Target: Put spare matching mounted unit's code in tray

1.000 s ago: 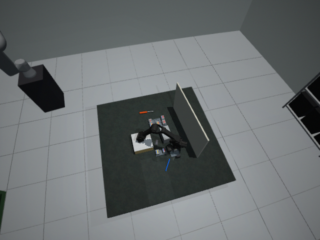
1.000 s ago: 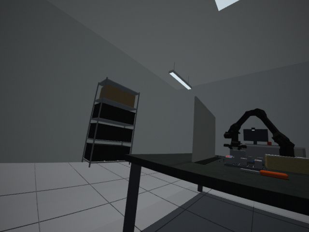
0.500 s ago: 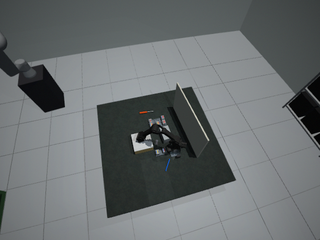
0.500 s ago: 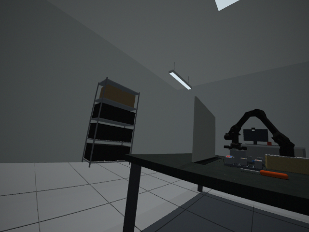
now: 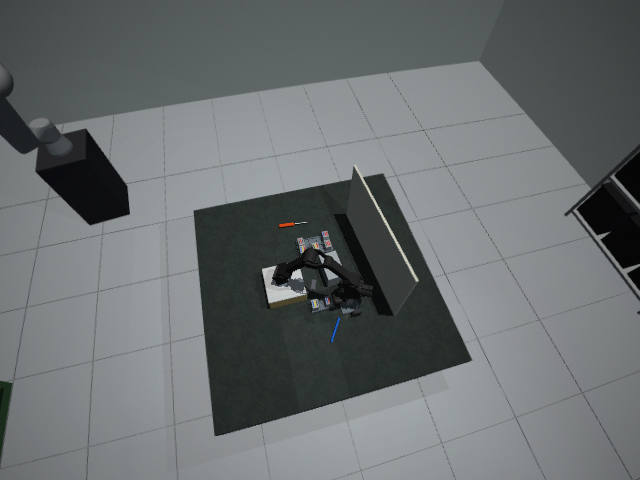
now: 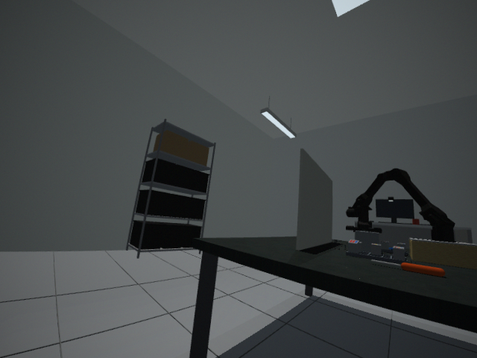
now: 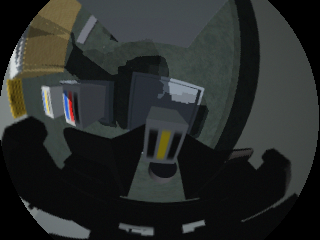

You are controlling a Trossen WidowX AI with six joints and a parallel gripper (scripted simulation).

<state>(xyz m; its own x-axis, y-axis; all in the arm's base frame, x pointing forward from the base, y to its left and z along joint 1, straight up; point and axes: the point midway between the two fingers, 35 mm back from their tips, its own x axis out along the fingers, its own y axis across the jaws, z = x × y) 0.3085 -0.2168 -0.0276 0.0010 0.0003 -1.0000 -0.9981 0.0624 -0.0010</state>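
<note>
The spare lies 2 cm above my gripper tip. Round my gripper tip: tall upright panel 22 cm ahead, 19 cm to the left, 20 cm above; grey tray 2 cm below; blue pen 12 cm behind, 12 cm to the right, 2 cm below.
</note>
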